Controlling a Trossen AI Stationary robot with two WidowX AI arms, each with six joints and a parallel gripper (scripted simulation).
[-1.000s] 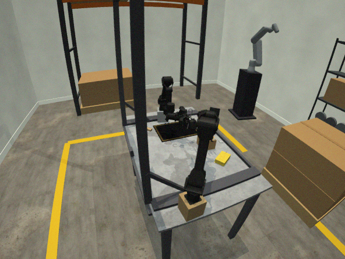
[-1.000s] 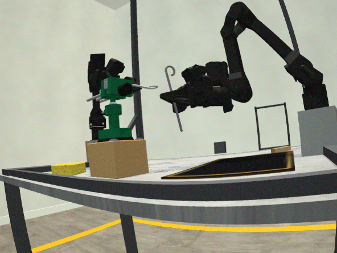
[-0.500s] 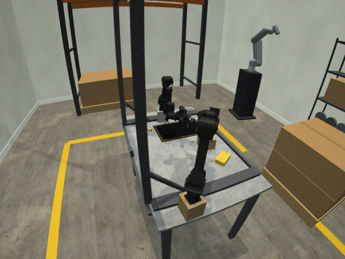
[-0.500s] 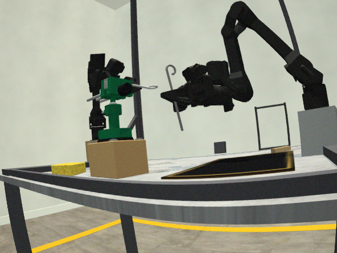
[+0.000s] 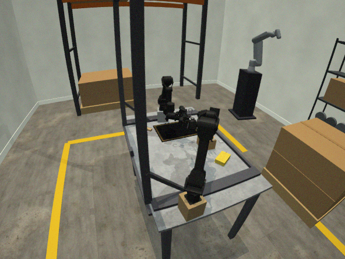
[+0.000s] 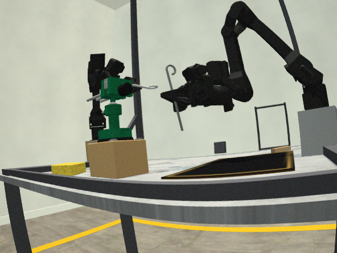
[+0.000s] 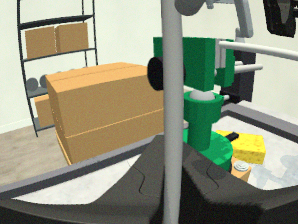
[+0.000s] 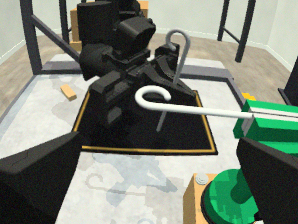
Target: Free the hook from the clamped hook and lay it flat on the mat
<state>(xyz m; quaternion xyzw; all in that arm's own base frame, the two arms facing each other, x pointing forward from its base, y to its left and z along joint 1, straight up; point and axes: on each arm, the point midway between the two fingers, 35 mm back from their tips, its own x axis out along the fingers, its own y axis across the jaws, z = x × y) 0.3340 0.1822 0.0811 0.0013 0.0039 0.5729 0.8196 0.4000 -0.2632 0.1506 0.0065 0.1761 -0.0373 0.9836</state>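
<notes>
Now: the black mat 190 mm below my left hand, 150 mm to the left of it and 60 mm behind it. Round my left hand: small tan block (310 mm behind, 190 mm to the left, 180 mm below); then yellow sponge (290 mm to the right, 180 mm ahead, 170 mm below).
</notes>
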